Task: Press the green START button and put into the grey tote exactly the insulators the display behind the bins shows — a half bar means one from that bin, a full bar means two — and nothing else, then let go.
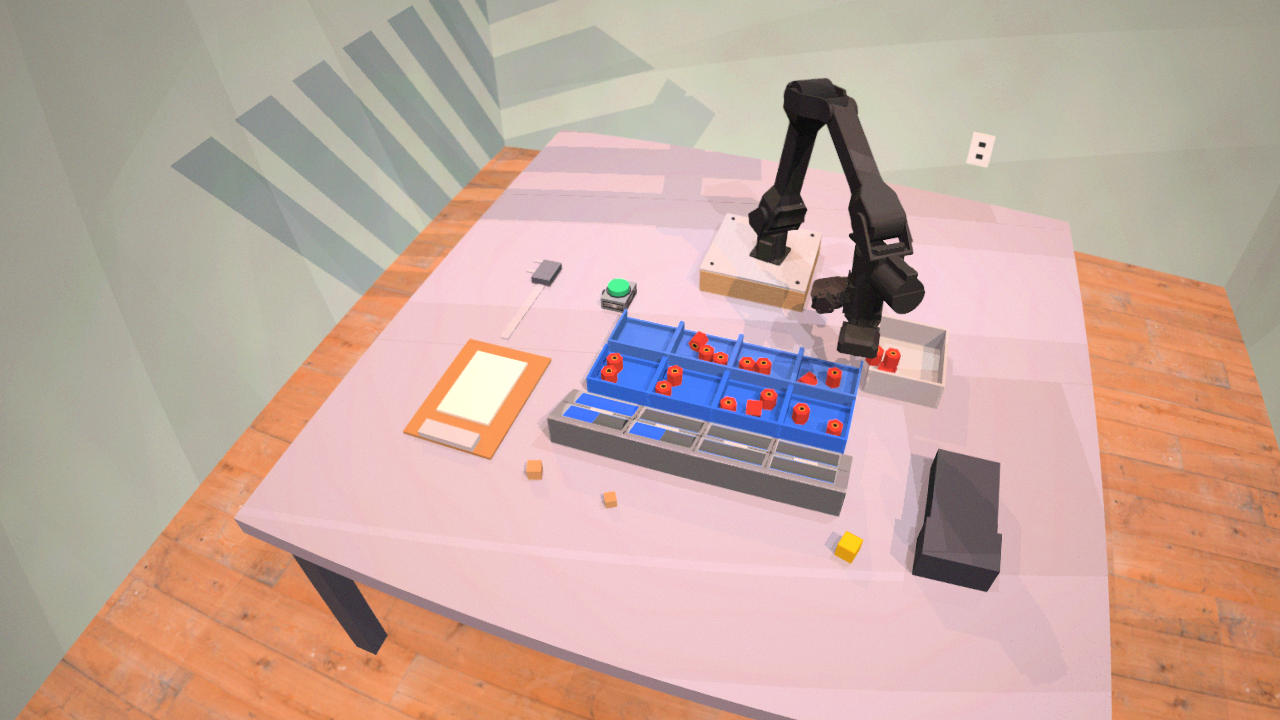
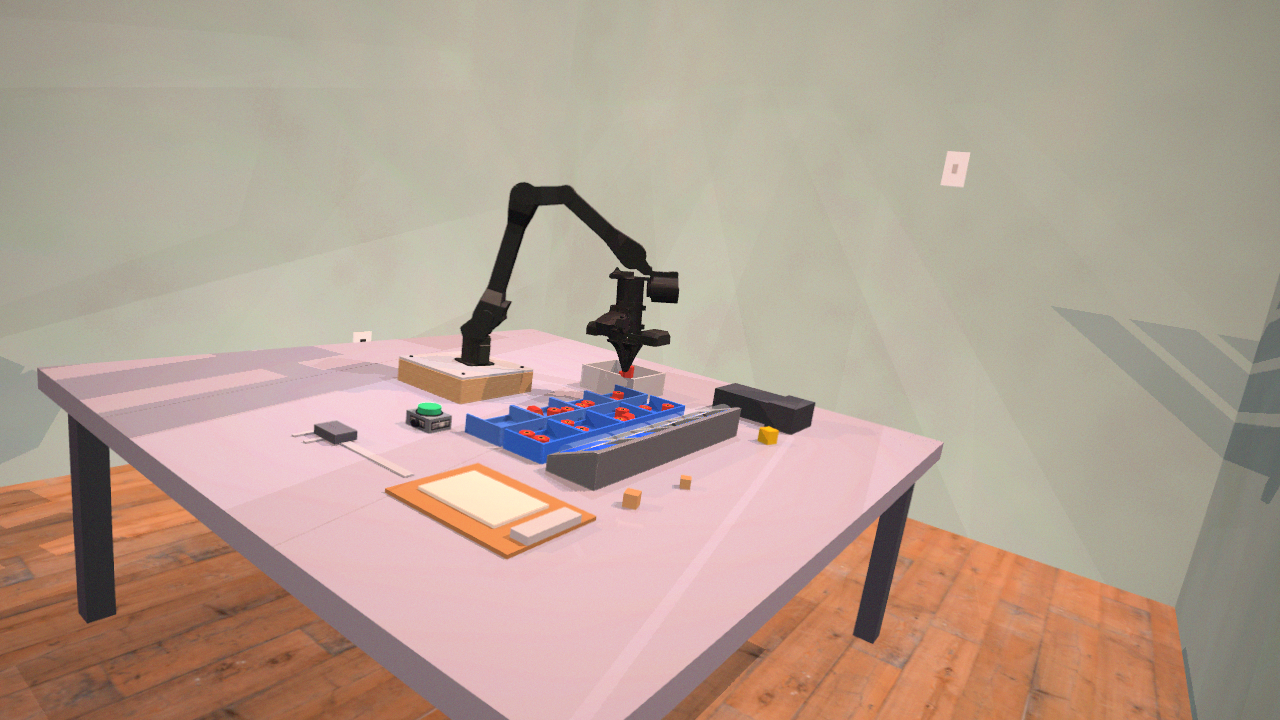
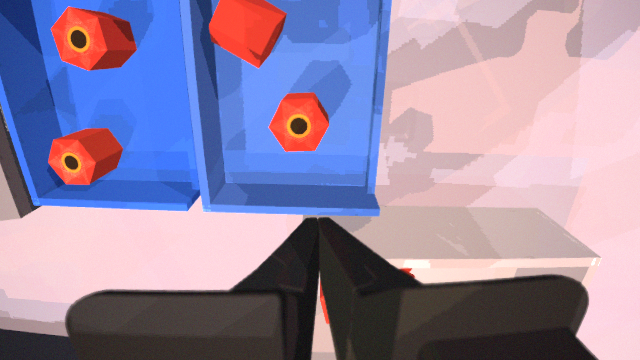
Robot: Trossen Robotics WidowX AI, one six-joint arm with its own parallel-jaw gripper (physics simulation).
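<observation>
My gripper (image 1: 859, 351) (image 2: 626, 368) (image 3: 317, 229) is shut and empty, pointing down at the bin-side end of the grey tote (image 1: 905, 394) (image 3: 475, 237). Red insulators (image 1: 892, 358) (image 2: 627, 371) (image 3: 407, 272) are in the tote, partly hidden by the fingers. The blue bins (image 1: 707, 391) stand in two rows of four. The far-left bin (image 1: 646, 334) is empty; the others hold red insulators. The display (image 1: 698, 458) (image 2: 653, 452) shows a full bar at the far left, a half bar at the near left and a half bar in the near second place. The green START button (image 1: 618, 287) (image 2: 429, 409) stands left of the arm base.
A black box (image 1: 959, 519) (image 2: 762, 407) and a yellow cube (image 1: 849, 546) (image 2: 768, 435) stand right of the display. Two orange cubes (image 1: 534, 469) (image 1: 609, 499) lie in front of it. An orange clipboard (image 1: 416, 428) and a grey plug-like object (image 1: 546, 272) lie at left.
</observation>
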